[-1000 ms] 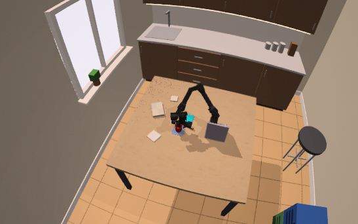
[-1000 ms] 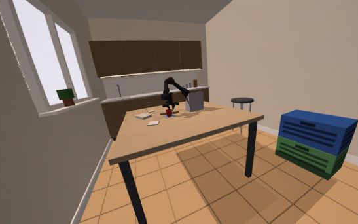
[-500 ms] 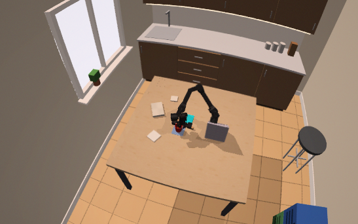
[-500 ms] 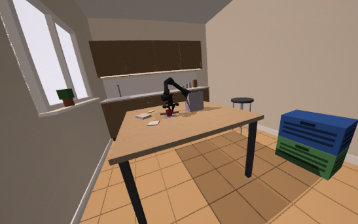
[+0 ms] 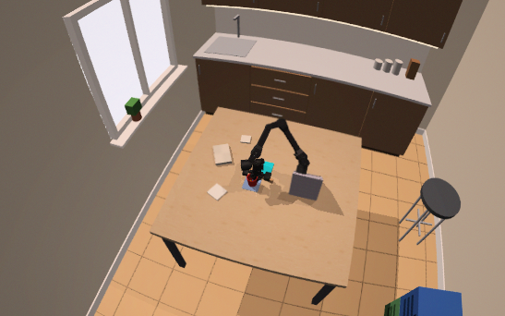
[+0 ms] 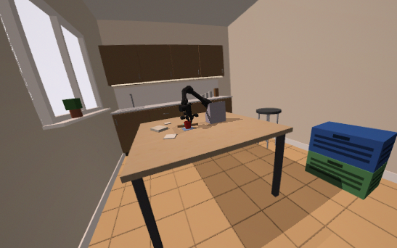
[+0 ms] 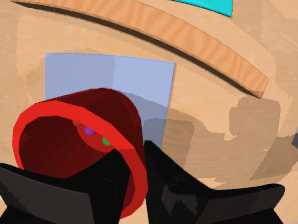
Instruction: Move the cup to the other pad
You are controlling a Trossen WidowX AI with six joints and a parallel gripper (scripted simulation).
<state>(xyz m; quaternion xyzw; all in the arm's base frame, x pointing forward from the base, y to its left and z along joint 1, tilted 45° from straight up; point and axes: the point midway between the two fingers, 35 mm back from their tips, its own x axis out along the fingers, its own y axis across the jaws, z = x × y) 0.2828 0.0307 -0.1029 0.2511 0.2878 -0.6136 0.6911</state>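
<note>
The cyan pad is 17 cm to the right of my gripper tip and 5 cm below it. Also, from my gripper tip: thin wooden bar 2 cm ahead, 8 cm to the right, 4 cm below; red cup 3 cm ahead.
</note>
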